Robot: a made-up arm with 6 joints. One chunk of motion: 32 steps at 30 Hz.
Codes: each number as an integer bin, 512 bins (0 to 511) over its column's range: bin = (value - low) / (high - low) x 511, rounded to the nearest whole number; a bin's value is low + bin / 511 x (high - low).
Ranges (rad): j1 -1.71..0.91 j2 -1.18..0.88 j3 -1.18..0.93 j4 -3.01..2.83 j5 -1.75..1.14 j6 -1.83..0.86
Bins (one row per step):
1: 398 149 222 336 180 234
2: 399 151 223 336 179 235
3: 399 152 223 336 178 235
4: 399 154 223 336 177 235
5: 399 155 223 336 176 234
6: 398 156 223 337 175 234
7: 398 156 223 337 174 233
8: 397 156 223 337 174 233
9: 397 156 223 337 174 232
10: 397 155 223 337 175 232
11: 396 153 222 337 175 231
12: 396 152 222 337 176 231
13: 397 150 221 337 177 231
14: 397 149 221 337 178 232
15: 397 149 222 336 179 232
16: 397 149 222 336 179 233
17: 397 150 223 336 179 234
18: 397 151 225 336 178 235
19: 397 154 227 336 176 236
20: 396 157 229 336 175 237
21: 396 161 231 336 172 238
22: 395 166 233 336 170 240
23: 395 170 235 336 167 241
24: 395 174 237 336 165 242
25: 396 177 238 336 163 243
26: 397 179 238 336 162 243
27: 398 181 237 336 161 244
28: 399 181 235 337 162 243
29: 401 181 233 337 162 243
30: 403 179 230 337 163 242
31: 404 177 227 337 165 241
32: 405 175 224 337 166 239
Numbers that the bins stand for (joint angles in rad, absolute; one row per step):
1: 0.3306 -0.5793 -0.2633 0.8300 -0.7320 -0.5982
2: 0.3358 -0.5713 -0.2592 0.8300 -0.7377 -0.5929
3: 0.3358 -0.5672 -0.2592 0.8300 -0.7433 -0.5929
4: 0.3358 -0.5592 -0.2592 0.8300 -0.7490 -0.5929
5: 0.3358 -0.5551 -0.2592 0.8300 -0.7546 -0.5982
6: 0.3306 -0.5511 -0.2592 0.8414 -0.7603 -0.5982
7: 0.3306 -0.5511 -0.2592 0.8414 -0.7659 -0.6034
8: 0.3255 -0.5511 -0.2592 0.8414 -0.7659 -0.6034
9: 0.3255 -0.5511 -0.2592 0.8414 -0.7659 -0.6087
10: 0.3255 -0.5551 -0.2592 0.8414 -0.7603 -0.6087
11: 0.3204 -0.5632 -0.2633 0.8414 -0.7603 -0.6140
12: 0.3204 -0.5672 -0.2633 0.8414 -0.7546 -0.6140
13: 0.3255 -0.5753 -0.2675 0.8414 -0.7490 -0.6140
14: 0.3255 -0.5793 -0.2675 0.8414 -0.7433 -0.6087
15: 0.3255 -0.5793 -0.2633 0.8300 -0.7377 -0.6087
16: 0.3255 -0.5793 -0.2633 0.8300 -0.7377 -0.6034
17: 0.3255 -0.5753 -0.2592 0.8300 -0.7377 -0.5982
18: 0.3255 -0.5713 -0.2509 0.8300 -0.7433 -0.5929
19: 0.3255 -0.5592 -0.2427 0.8300 -0.7546 -0.5877
20: 0.3204 -0.5471 -0.2344 0.8300 -0.7603 -0.5824
21: 0.3204 -0.5310 -0.2262 0.8300 -0.7772 -0.5771
22: 0.3152 -0.5108 -0.2179 0.8300 -0.7886 -0.5666
23: 0.3152 -0.4947 -0.2096 0.8300 -0.8055 -0.5613
24: 0.3152 -0.4786 -0.2014 0.8300 -0.8168 -0.5561
25: 0.3204 -0.4665 -0.1973 0.8300 -0.8281 -0.5508
26: 0.3255 -0.4584 -0.1973 0.8300 -0.8338 -0.5508
27: 0.3306 -0.4503 -0.2014 0.8300 -0.8395 -0.5455
28: 0.3358 -0.4503 -0.2096 0.8414 -0.8338 -0.5508
29: 0.3460 -0.4503 -0.2179 0.8414 -0.8338 -0.5508
30: 0.3563 -0.4584 -0.2303 0.8414 -0.8281 -0.5561
31: 0.3614 -0.4665 -0.2427 0.8414 -0.8168 -0.5613
32: 0.3665 -0.4745 -0.2551 0.8414 -0.8112 -0.5719

